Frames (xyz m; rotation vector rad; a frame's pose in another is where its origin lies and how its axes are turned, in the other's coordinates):
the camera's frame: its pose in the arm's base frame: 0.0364 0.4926 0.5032 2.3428 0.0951 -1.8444
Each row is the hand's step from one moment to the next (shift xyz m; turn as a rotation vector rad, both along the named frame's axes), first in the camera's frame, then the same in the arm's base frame.
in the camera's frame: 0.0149 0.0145 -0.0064 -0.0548 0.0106 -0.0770
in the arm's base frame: 0.0118 -0.0140 -0.0118 0.0624 0.0047 0.0716
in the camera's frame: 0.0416 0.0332 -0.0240 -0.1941 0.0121 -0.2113
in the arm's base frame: 0.0378 -0.0308 -0.0321 0.1584 0.0318 0.2374
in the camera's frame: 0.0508 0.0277 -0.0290 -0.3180 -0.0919 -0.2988
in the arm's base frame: 0.0440 -0.0250 -0.0403 0.1975 0.1545 0.3687
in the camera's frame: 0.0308 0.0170 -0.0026 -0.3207 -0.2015 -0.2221
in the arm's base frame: 0.0123 -0.0178 -0.0278 0.1071 0.2501 0.3446
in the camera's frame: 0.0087 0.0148 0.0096 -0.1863 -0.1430 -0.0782
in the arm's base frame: -0.0050 -0.0166 -0.0094 0.0096 0.1626 0.1864
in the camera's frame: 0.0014 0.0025 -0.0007 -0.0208 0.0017 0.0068
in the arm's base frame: 0.0014 -0.0024 -0.0010 -0.0112 -0.0018 0.0188
